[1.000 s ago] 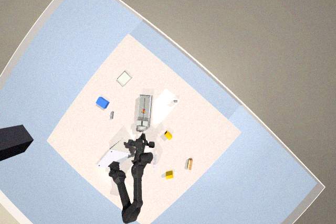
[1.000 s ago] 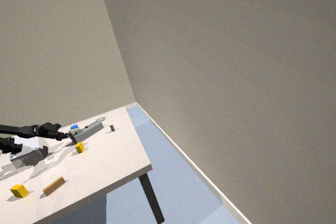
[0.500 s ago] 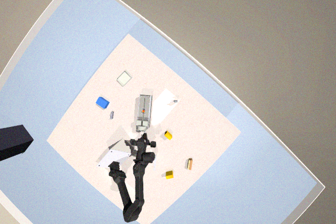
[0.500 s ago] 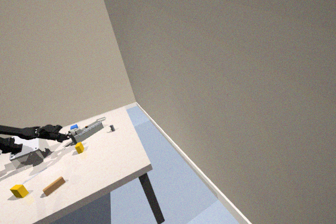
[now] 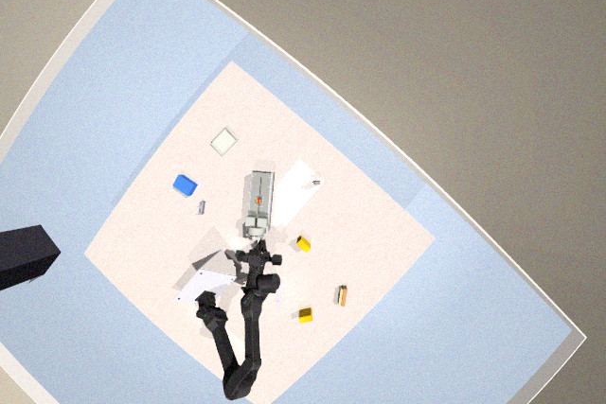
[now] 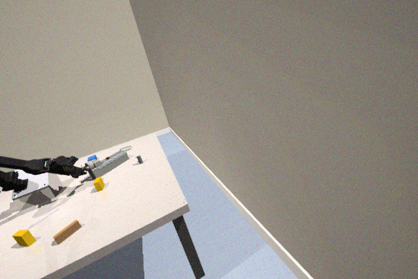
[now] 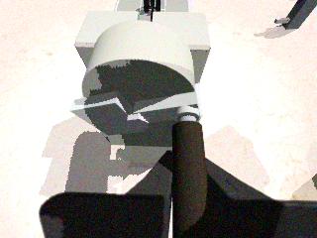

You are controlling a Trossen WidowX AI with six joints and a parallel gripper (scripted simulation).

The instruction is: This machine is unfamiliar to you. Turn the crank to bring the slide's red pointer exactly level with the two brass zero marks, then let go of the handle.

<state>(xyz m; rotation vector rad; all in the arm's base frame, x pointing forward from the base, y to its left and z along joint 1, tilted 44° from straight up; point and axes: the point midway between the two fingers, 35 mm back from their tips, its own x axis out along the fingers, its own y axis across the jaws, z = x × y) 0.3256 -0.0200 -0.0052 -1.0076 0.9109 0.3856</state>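
Now: the crank 10 mm behind my gripper tip, 10 mm to the left of it and 30 mm above it. Also, from my gripper tip: blue block: 120 mm behind, 430 mm to the left, 50 mm below; then dark brown crank handle: 10 mm behind, 10 mm to the right, 30 mm above; then red pointer: 110 mm ahead, 130 mm to the left, 10 mm above.
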